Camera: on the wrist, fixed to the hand. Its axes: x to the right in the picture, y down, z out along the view.
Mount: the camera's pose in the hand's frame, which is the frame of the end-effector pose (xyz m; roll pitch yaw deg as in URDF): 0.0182 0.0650 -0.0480 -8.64 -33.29 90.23
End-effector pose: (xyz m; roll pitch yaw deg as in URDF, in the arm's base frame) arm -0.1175 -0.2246 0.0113 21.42 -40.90 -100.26
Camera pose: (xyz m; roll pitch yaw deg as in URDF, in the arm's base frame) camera -0.0456 -0.2655 0.0074 -64.90 -37.93 32.65
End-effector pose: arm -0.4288 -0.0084 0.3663 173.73 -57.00 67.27
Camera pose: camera -0.3880 -0.0646 0.4114 -128.59 14.49 0.33
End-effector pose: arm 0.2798 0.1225 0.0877 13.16 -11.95 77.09
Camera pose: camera 0.2129 0.1629 0.0602 -25.77 -45.10 179.64
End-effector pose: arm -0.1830 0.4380 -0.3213 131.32 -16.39 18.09
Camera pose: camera -0.1859 0.4298 -0.2389 -171.50 -14.69 -76.54
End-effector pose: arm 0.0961 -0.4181 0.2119 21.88 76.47 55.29
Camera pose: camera 0.0230 -0.3863 0.1895 73.66 -11.26 90.91
